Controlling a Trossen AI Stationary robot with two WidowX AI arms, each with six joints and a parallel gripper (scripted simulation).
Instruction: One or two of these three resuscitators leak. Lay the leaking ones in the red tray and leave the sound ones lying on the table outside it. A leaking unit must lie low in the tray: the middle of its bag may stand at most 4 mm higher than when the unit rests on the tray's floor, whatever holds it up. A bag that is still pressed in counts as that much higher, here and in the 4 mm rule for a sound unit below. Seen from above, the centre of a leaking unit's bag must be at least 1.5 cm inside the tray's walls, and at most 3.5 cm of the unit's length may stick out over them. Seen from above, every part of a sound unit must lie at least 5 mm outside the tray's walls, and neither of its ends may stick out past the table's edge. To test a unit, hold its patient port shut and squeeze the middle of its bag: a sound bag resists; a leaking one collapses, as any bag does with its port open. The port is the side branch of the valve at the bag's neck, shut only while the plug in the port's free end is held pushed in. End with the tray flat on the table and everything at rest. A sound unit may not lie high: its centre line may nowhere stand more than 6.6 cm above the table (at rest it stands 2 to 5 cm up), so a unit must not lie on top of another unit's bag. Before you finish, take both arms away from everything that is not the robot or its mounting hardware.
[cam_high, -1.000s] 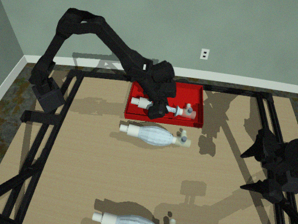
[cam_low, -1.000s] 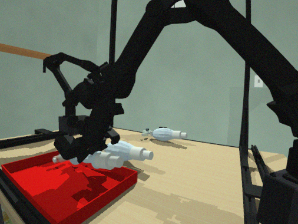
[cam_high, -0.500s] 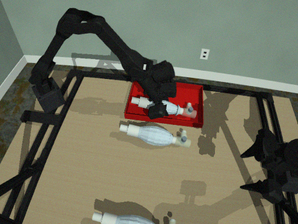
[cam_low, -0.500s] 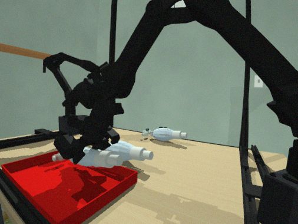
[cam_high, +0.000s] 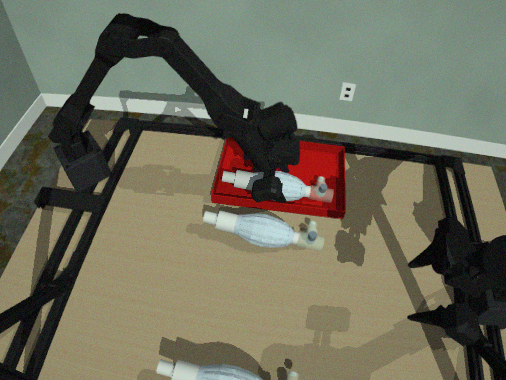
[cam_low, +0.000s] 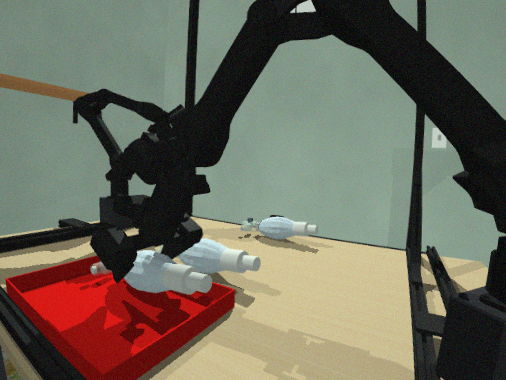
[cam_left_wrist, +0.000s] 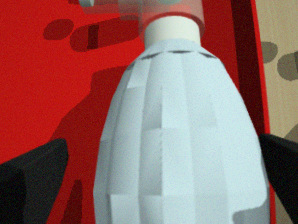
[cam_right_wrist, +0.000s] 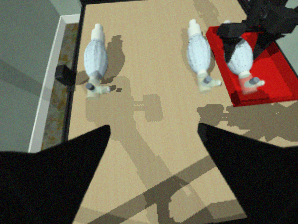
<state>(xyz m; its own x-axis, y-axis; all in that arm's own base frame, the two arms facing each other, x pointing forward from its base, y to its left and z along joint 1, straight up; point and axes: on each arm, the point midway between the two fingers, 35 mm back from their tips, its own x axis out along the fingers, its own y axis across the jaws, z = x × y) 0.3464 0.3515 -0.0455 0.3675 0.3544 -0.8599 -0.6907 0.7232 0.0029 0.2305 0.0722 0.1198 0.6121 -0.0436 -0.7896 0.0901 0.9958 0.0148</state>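
Now: the red tray 6 cm ahead of my left hand, 5 cm below it and 1 cm to the left of it.
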